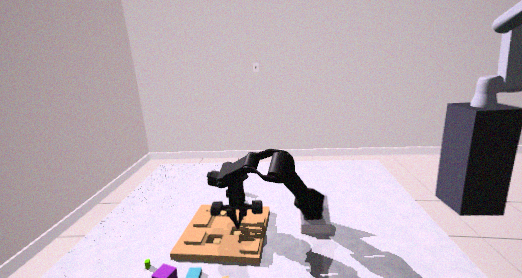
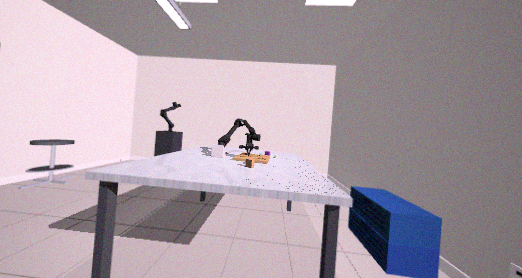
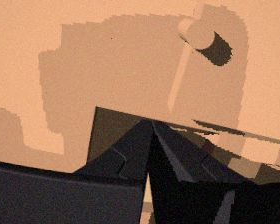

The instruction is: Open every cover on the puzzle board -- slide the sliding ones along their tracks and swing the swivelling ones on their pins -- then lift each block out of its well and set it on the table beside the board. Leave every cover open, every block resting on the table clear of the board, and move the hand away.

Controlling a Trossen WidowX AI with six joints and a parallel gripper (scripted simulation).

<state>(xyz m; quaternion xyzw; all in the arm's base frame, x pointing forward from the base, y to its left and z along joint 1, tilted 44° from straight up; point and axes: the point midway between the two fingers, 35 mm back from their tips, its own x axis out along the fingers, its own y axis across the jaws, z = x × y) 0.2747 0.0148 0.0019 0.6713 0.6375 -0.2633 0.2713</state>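
Now: gripper tip 40 mm short of the tan wooden puzzle board and 10 mm to the right of it.
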